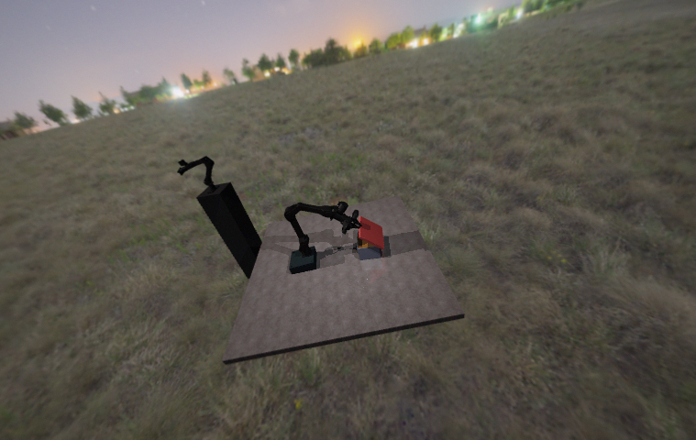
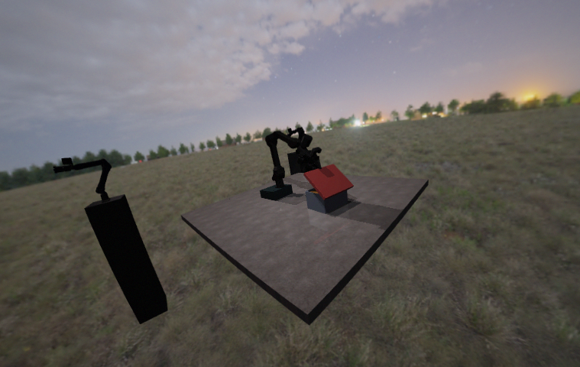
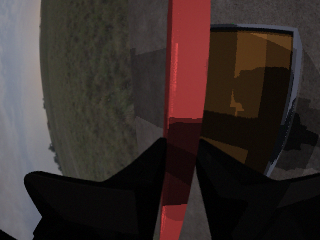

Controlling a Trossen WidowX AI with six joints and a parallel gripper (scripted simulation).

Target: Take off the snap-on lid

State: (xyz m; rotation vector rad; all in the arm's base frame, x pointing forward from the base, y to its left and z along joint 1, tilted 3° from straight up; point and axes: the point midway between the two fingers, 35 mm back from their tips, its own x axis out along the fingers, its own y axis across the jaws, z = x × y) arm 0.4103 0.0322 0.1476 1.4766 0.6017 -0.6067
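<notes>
My gripper tip is now 70 mm short of the red lid and 50 mm above it. Also, from my gripper tip: grey storage box 160 mm below, 30 mm ahead.
</notes>
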